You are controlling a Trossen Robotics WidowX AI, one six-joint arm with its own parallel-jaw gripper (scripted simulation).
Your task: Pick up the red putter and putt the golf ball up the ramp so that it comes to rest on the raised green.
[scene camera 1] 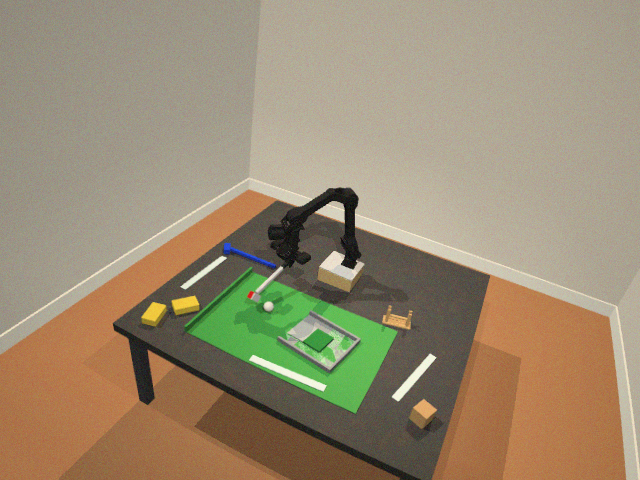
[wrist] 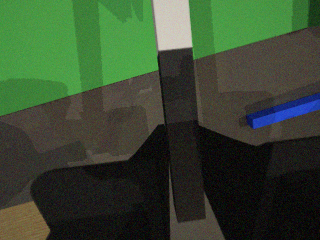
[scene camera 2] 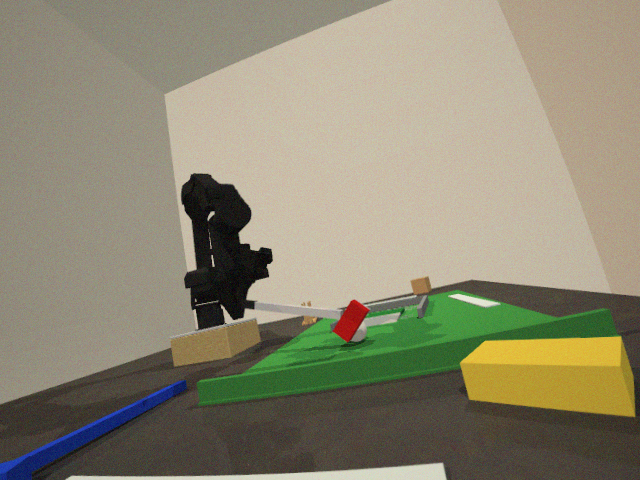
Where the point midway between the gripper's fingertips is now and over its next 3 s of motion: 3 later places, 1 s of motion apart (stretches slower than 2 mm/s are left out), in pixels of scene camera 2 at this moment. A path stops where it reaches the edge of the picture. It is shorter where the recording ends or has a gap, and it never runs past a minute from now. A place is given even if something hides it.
My gripper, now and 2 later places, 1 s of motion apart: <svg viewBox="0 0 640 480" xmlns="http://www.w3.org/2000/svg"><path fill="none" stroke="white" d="M238 319L229 330L267 298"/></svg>
